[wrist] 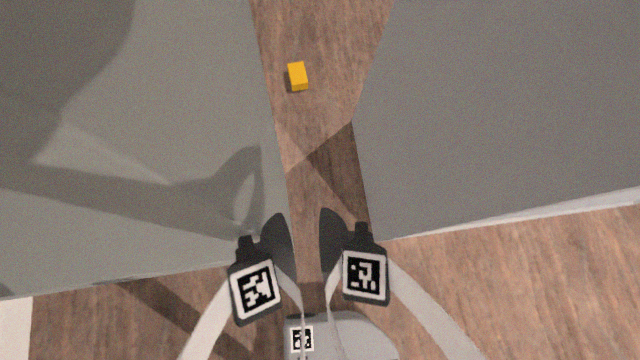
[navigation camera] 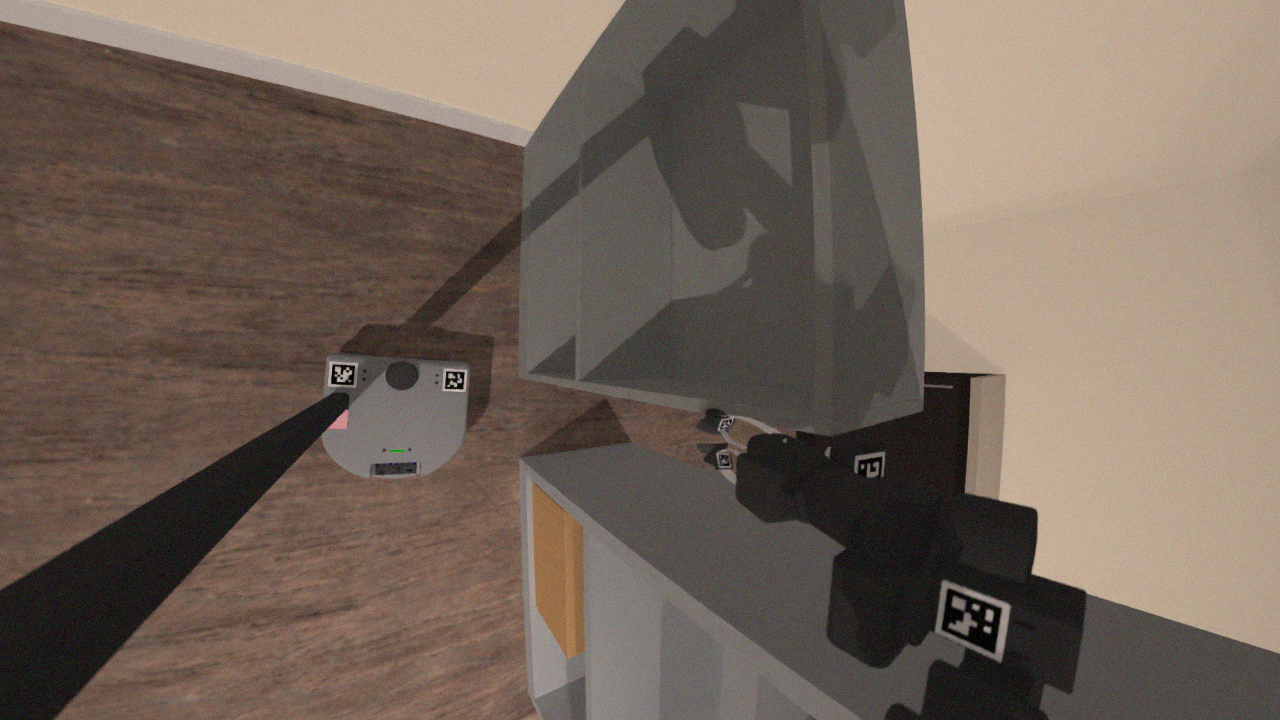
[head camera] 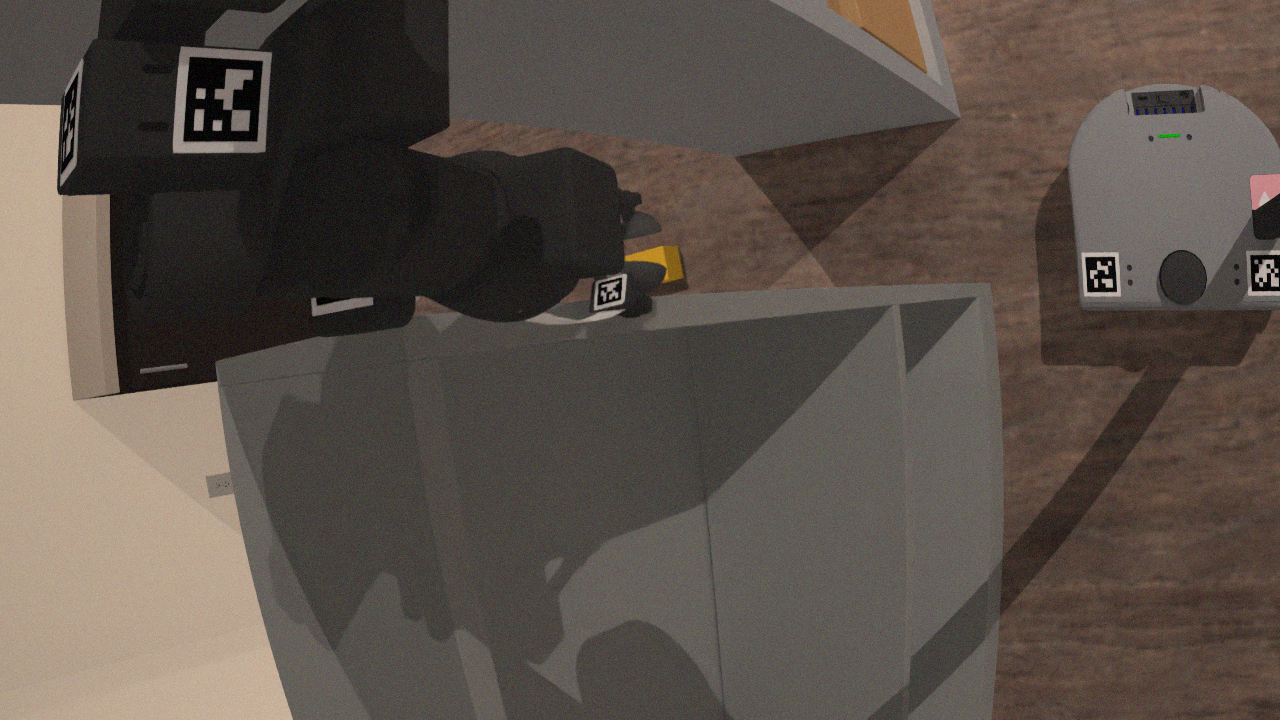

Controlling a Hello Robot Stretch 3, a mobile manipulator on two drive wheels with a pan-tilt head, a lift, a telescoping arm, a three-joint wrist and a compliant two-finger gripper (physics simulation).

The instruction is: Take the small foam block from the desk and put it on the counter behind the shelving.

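Places are measured from the robot's base along level axes (x back, y right, z up), in millimetres.
Where they show: gripper, fingertip midpoint: [wrist: 303,236] [navigation camera: 706,433] [head camera: 637,254]; robot's base at its link origin: [navigation camera: 401,374] [head camera: 1179,275].
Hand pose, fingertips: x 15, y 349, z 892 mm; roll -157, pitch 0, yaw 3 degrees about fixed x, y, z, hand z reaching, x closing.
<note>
Things, the pixels of their top centre, and the offset from my fingertips. Level surfaces: height alone.
- small yellow foam block at its top centre: [head camera: 646,267] [wrist: 297,73] dx +22, dy +656, dz -846 mm
- wooden floor at its surface level: dz -891 mm
- orange panel at its top centre: [navigation camera: 611,573] dx +522, dy +209, dz -545 mm
The small yellow foam block [wrist: 297,75] [head camera: 660,265] lies on the wooden floor [wrist: 521,277], in the narrow gap between two grey units. My gripper [wrist: 303,236] [head camera: 640,262] [navigation camera: 719,439] hangs high above that gap, level with the grey tops, and the block is far below and ahead of the fingertips. The fingers stand close together with only floor showing between them, and they hold nothing. In the navigation view the block is hidden.
A large grey block-shaped unit [head camera: 626,465] [navigation camera: 717,256] [wrist: 125,99] flanks the gap on one side. A grey shelving unit [head camera: 680,72] [navigation camera: 663,526] [wrist: 496,99] with an orange panel [navigation camera: 555,566] flanks the other. My base [head camera: 1163,196] [navigation camera: 392,426] stands on the floor. A beige wall [head camera: 80,555] is close by.
</note>
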